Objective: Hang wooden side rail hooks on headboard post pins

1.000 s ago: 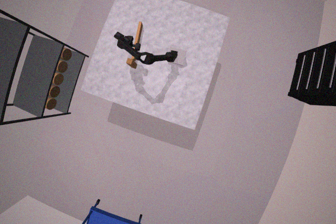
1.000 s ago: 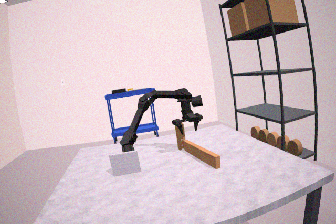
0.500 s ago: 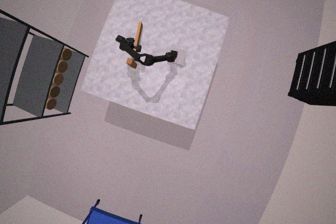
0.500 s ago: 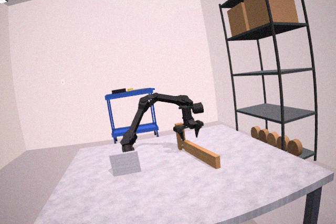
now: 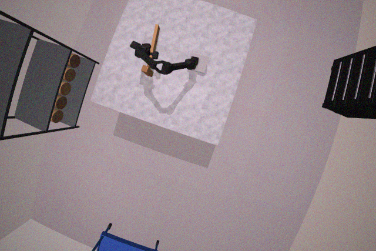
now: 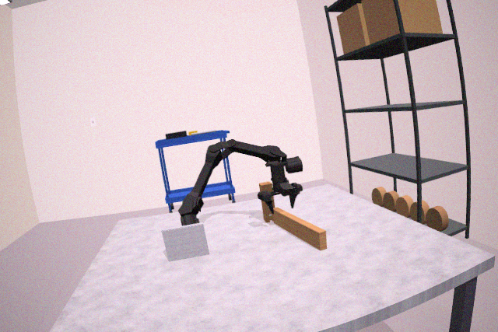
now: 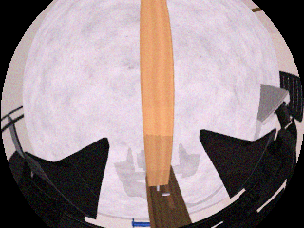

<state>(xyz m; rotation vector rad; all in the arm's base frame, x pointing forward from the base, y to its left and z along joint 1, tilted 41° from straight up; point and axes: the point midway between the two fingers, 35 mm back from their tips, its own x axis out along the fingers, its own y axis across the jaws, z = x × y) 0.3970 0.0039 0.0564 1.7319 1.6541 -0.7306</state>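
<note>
My gripper tip is now 13 cm to the right of the headboard post, 2 cm past it and 1 cm below it.
</note>
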